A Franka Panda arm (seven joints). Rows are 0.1 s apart.
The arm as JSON. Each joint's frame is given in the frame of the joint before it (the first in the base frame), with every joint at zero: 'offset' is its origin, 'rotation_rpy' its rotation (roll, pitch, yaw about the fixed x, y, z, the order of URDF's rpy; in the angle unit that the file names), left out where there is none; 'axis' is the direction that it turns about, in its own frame. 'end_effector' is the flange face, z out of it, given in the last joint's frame.
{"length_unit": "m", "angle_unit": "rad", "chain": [
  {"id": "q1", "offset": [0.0, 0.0, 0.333], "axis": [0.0, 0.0, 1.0]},
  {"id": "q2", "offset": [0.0, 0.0, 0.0], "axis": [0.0, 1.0, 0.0]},
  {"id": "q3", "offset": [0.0, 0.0, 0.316], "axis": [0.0, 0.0, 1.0]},
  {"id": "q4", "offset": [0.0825, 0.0, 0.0], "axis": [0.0, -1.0, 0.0]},
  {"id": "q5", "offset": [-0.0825, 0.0, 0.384], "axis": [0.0, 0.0, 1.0]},
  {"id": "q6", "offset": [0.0, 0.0, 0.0], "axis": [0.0, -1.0, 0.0]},
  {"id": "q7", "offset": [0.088, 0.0, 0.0], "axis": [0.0, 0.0, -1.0]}
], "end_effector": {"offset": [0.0, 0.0, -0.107], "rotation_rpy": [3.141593, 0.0, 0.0]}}
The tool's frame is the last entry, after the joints.
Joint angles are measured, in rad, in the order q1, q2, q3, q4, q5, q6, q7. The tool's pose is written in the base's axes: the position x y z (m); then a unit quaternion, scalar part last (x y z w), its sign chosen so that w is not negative. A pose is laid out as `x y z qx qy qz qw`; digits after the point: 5 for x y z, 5 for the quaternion.
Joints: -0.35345, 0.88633, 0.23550, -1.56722, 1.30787, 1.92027, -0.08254
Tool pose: 0.67620 -0.03338 0.14565 -0.69759 0.37079 0.15167 0.59404
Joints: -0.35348, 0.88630, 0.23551, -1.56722, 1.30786, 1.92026, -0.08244
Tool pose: 0.67620 -0.03340 0.14567 -0.69757 0.37082 0.15169 0.59404
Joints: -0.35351, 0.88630, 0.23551, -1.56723, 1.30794, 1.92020, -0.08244
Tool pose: 0.67620 -0.03341 0.14567 -0.69753 0.37083 0.15169 0.59408
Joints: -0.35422, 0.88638, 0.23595, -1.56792, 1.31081, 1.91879, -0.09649
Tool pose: 0.67606 -0.03338 0.14565 -0.69877 0.36639 0.14791 0.59633
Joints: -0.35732, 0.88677, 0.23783, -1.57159, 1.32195, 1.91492, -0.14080
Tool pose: 0.67525 -0.03344 0.14508 -0.70148 0.35348 0.13592 0.60374
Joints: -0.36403, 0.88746, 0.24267, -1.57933, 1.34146, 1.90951, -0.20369
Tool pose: 0.67357 -0.03354 0.14381 -0.70283 0.33675 0.11884 0.61523
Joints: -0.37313, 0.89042, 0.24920, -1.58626, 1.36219, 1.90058, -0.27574
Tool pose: 0.67174 -0.03387 0.14198 -0.70344 0.31697 0.09922 0.62838
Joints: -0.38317, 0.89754, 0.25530, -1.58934, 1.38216, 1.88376, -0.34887
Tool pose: 0.67004 -0.03443 0.13940 -0.70218 0.29540 0.08014 0.64285
